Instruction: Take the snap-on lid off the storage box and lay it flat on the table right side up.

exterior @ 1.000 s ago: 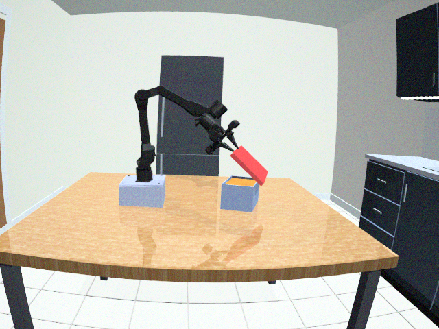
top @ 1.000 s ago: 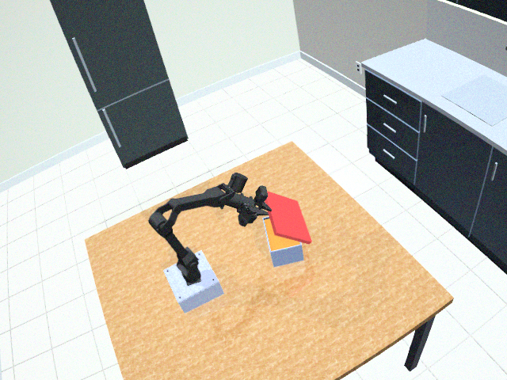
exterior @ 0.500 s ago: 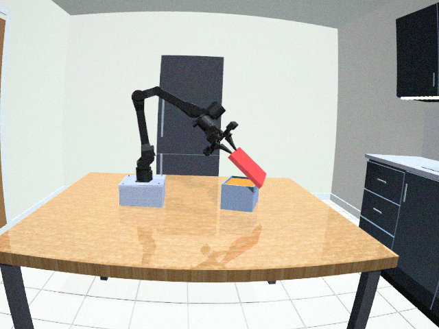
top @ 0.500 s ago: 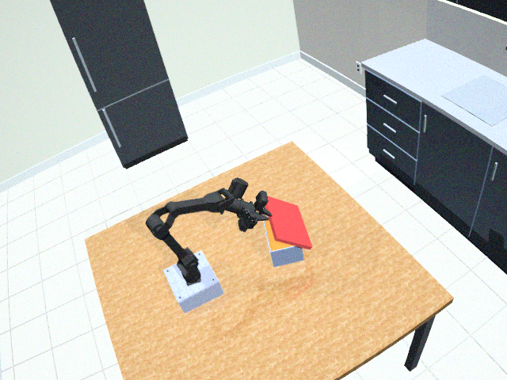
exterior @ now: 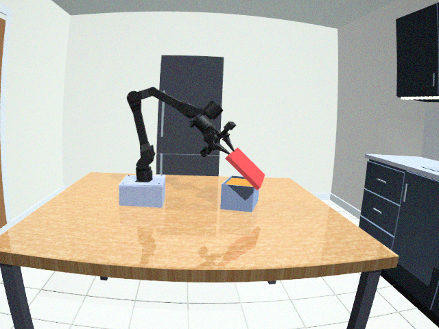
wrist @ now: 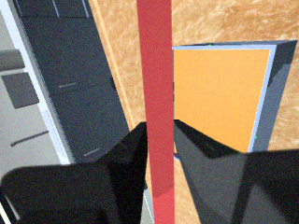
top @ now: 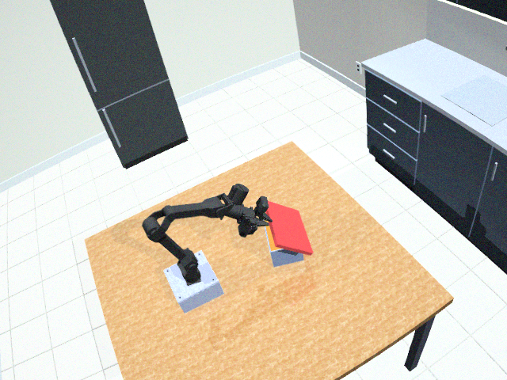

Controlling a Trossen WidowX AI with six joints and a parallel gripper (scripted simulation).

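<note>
Right now the lid is 60 mm ahead of my gripper tip and 50 mm below it. From my gripper tip the other things lie so: storage box: 180 mm below, 50 mm to the left, 40 mm ahead.
</note>
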